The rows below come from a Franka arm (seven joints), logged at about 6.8 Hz.
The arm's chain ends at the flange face. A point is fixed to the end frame.
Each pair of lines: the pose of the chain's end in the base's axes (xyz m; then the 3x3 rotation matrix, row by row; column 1 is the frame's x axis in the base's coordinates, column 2 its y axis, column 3 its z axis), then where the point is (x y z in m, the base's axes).
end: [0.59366, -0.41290, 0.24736], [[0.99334, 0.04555, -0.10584], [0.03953, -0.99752, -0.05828], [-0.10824, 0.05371, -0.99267]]
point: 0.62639 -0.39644 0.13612
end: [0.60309, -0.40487, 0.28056], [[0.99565, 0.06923, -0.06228], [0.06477, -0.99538, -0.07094], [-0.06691, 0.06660, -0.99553]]
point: 0.64004 -0.38866 0.17062
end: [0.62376, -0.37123, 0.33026], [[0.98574, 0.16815, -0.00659], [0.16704, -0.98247, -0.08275], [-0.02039, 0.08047, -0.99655]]
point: 0.66410 -0.35192 0.22202
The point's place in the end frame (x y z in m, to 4 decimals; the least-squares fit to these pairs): 0.0452 -0.0209 0.1060
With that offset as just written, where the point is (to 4 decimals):
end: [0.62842, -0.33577, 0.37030], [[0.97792, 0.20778, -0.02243], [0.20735, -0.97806, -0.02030], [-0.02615, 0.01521, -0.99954]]
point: 0.6659 -0.3081 0.2628
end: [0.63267, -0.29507, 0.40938], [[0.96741, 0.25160, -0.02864], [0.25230, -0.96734, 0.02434], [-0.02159, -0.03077, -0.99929]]
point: 0.6681 -0.2609 0.3031
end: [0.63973, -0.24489, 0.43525], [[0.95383, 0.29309, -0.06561], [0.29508, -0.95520, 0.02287], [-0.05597, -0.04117, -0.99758]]
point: 0.6698 -0.2092 0.3278
